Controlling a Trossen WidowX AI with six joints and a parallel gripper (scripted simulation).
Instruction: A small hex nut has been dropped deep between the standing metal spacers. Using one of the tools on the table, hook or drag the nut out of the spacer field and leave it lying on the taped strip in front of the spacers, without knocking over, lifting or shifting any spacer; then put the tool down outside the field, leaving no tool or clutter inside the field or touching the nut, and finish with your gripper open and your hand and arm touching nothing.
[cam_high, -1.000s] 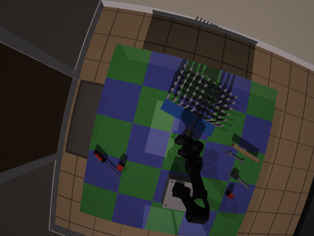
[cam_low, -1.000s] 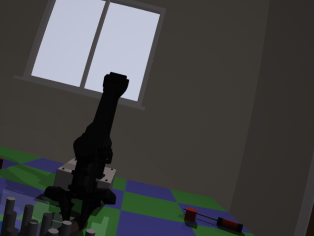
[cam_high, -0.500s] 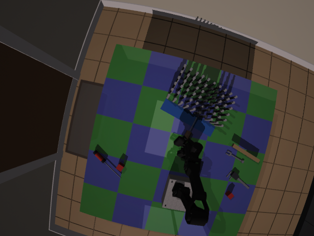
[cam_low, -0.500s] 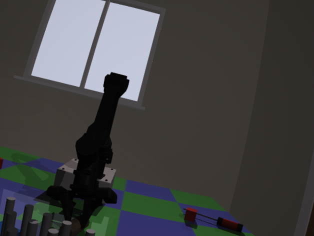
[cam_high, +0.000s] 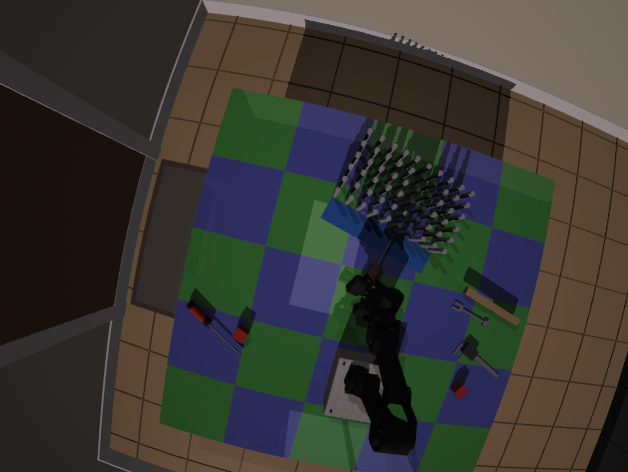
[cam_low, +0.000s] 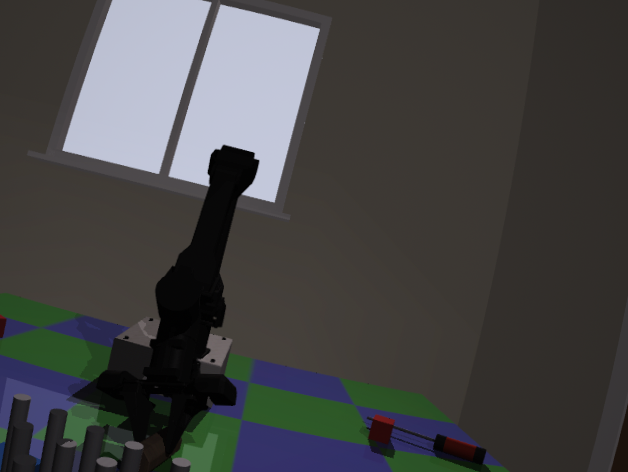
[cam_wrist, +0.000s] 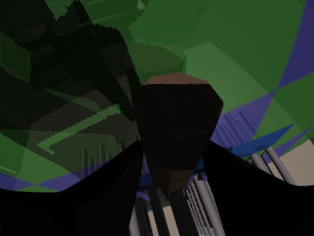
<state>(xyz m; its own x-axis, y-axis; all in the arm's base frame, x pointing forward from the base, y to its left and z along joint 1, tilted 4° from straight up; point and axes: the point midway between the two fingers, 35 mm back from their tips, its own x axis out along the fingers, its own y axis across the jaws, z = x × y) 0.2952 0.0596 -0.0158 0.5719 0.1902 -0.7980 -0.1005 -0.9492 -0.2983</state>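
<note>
Now: gripper tip 14 cm short of the blue taped strip, 2 cm to the right of it and 2 cm above it.
</note>
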